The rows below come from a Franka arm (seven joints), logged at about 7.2 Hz.
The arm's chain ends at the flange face. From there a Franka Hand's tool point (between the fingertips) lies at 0.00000 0.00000 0.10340 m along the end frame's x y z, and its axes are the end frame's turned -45 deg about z.
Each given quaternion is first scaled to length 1.
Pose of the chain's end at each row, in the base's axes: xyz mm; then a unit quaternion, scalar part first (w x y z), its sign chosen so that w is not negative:
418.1 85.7 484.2 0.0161 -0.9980 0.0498 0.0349
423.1 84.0 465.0 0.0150 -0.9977 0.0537 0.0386
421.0 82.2 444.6 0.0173 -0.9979 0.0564 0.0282
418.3 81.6 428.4 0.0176 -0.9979 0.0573 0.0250
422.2 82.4 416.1 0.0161 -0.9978 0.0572 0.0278
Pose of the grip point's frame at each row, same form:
411.1 89.4 381.1 0.0282 -0.9411 -0.3359 0.0261
415.3 87.5 362.0 0.0286 -0.9423 -0.3322 0.0299
415.4 86.1 341.4 0.0268 -0.9435 -0.3298 0.0194
413.3 85.5 325.2 0.0258 -0.9439 -0.3289 0.0164
416.7 86.1 312.9 0.0255 -0.9438 -0.3290 0.0195

